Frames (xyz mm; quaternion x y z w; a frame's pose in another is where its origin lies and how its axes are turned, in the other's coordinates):
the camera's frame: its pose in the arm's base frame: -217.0 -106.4 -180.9 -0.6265 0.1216 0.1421 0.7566
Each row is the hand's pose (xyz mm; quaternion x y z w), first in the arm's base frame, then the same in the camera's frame.
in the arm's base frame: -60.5 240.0 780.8 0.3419 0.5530 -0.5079 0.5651
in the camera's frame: -181.0 -875.6 519.6 0.7531 0.6193 -0.0766 0.2084
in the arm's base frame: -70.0 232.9 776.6 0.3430 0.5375 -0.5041 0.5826
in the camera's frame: -188.7 -869.5 511.8 0.7622 0.6029 -0.0857 0.2196
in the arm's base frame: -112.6 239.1 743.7 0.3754 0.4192 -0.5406 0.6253
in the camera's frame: -216.0 -822.7 511.5 0.8012 0.5265 -0.1896 0.2121
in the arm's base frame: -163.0 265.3 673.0 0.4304 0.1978 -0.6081 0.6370
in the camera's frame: -235.7 -735.0 523.9 0.8268 0.3920 -0.3744 0.1500
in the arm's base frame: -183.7 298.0 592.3 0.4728 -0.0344 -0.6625 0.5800
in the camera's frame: -223.7 -648.0 540.9 0.7968 0.2513 -0.5477 0.0443
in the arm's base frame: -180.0 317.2 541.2 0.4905 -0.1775 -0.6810 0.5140
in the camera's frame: -200.5 -599.3 550.3 -0.7507 -0.1601 0.6398 0.0368
